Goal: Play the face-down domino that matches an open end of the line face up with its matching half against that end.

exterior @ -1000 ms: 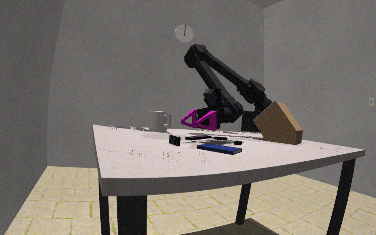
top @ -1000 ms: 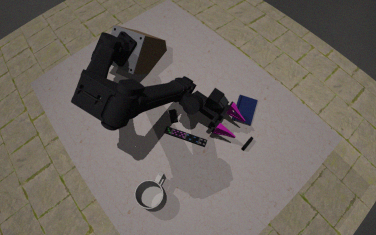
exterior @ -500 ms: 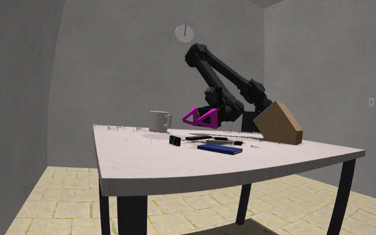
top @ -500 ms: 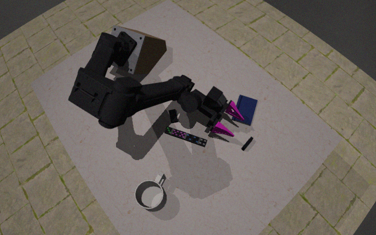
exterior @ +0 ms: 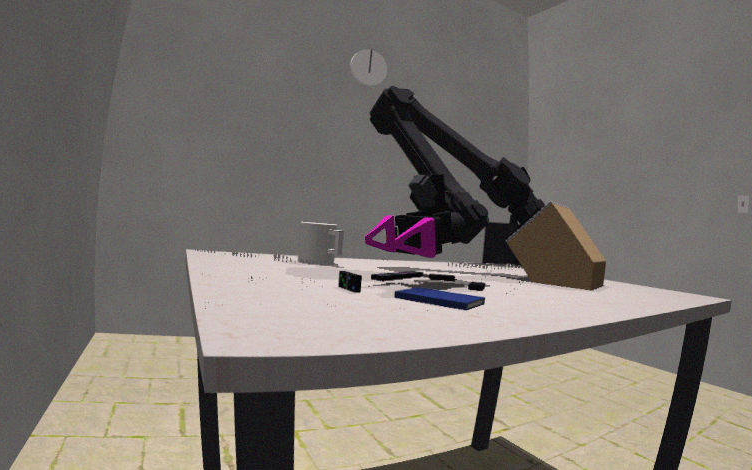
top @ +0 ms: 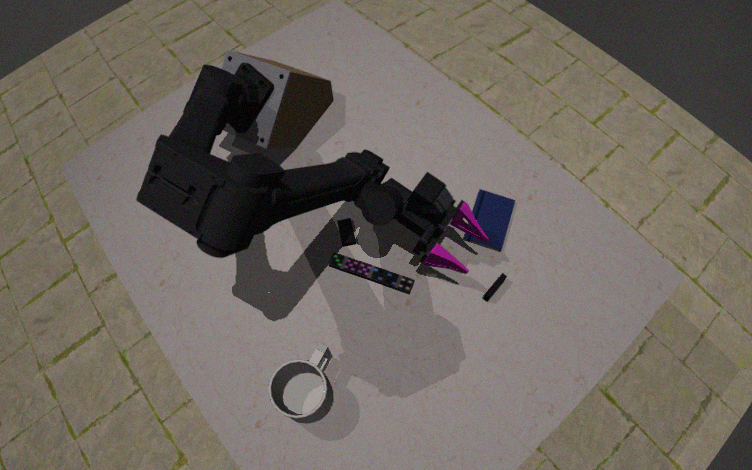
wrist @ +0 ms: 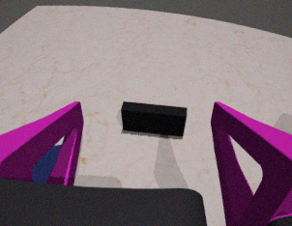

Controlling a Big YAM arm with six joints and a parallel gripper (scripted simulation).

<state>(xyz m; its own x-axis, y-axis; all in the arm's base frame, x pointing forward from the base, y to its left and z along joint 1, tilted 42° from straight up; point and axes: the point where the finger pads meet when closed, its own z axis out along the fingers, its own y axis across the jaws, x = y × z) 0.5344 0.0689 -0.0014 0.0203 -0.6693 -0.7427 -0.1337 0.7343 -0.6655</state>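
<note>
Now: the domino 60 mm ahead of my hand and 70 mm below it. The rest, counted from my hand: blue book 30 mm behind, 120 mm to the left, 80 mm below; mug 60 mm behind, 370 mm to the right, 40 mm below.
</note>
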